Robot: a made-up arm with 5 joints.
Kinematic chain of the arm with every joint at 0, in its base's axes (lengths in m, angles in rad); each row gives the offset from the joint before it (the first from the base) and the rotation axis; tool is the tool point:
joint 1: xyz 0 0 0.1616 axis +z
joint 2: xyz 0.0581 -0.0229 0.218 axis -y
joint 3: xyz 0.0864 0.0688 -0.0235 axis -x
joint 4: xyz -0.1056 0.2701 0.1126 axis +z
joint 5: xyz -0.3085 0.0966 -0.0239 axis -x
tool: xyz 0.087 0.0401 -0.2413
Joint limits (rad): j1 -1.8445..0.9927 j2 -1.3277..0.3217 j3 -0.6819..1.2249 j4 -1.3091..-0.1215 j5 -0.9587..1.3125
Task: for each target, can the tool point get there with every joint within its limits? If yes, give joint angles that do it. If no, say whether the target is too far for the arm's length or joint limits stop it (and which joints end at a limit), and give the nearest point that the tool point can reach.
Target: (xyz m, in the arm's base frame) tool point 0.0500 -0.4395 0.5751
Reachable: no: joint limits stop it (at a limit: joint 1, joint 2, joint 3, joint 5) | nearest point 0.3179 -0.3507 0.6360 | short by 0.289 m
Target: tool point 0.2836 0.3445 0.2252
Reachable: yes | joints -1.0286 0.0817 -0.0672 -0.4234 0.5454
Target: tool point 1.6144 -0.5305 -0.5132
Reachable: no: too far | nearest point 0.6023 -0.1979 0.0378 | short by 1.199 m
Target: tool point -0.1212 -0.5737 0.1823
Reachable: no: joint limits stop it (at a limit: joint 1, joint 3, joint 4) | nearest point -0.2646 -0.3376 0.2212 | short by 0.279 m
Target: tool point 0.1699 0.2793 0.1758
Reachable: yes | joints -1.0701 0.1470 0.1926 -0.2322 0.8701
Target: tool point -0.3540 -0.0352 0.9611
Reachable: no: joint limits stop it (at a limit: joint 1, joint 3, joint 5) | nearest point -0.3146 0.1076 0.6692 | short by 0.327 m
